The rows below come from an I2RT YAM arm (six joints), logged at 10 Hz.
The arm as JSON. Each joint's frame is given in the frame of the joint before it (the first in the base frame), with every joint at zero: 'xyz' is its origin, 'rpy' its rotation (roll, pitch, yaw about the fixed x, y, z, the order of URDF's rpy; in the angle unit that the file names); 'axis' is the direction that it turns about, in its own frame. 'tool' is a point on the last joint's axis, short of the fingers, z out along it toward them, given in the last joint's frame.
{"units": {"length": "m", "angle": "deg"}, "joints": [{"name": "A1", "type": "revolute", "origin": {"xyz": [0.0, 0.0, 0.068], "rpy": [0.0, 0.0, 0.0]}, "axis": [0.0, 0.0, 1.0]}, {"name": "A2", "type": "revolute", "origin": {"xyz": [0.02, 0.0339, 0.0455], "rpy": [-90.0, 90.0, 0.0]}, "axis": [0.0, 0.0, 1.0]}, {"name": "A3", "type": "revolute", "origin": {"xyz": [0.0, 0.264, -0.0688], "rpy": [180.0, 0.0, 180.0]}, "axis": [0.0, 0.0, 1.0]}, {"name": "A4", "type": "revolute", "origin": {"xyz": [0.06, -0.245, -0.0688], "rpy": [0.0, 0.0, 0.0]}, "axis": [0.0, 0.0, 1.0]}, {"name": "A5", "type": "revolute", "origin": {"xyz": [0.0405, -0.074, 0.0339], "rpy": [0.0, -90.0, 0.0]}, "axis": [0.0, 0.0, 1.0]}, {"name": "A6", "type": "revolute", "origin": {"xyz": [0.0, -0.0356, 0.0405], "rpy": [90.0, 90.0, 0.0]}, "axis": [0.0, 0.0, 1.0]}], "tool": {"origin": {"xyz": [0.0, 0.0, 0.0], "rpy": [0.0, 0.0, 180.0]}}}
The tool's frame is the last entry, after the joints.
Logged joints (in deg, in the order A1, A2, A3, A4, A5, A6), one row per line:
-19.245, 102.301, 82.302, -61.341, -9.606, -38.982
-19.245, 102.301, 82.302, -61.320, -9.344, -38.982
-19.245, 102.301, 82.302, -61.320, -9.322, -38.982
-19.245, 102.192, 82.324, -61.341, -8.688, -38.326
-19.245, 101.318, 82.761, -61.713, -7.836, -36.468
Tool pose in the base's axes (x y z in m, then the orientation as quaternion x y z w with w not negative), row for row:
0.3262, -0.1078, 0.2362, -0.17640, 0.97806, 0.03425, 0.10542
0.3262, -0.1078, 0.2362, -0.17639, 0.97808, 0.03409, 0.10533
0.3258, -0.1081, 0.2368, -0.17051, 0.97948, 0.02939, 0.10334
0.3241, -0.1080, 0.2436, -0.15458, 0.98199, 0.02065, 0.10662
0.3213, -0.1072, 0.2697, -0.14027, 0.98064, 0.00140, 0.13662
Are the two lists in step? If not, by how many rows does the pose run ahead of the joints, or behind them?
The pose runs 1 row ahead of the joints: the pose in row i belongs to the joints in row i + 1.
